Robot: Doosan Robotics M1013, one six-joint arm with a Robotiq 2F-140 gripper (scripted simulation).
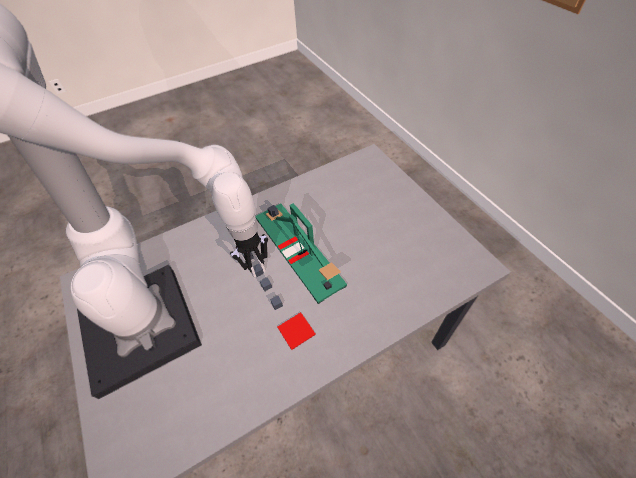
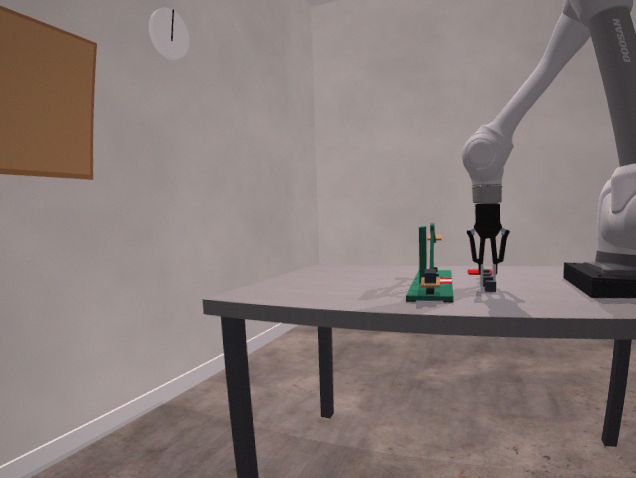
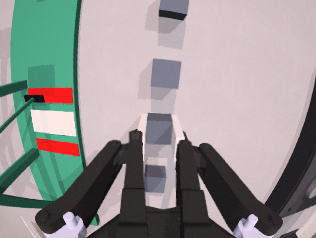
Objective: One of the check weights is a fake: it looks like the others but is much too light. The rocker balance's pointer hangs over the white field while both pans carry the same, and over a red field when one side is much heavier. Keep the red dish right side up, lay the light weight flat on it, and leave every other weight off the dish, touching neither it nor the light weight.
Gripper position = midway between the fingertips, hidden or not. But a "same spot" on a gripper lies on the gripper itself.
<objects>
The gripper shows in image 1, in image 2 [487,285] and in image 3. A green rocker balance shows in image 1, in image 2 [440,291] and in image 3. One and the same spot on the gripper: [image 3: 237,204] is [image 1: 239,257]. One and the same spot on the green rocker balance: [image 3: 46,46] is [image 1: 308,269].
</objects>
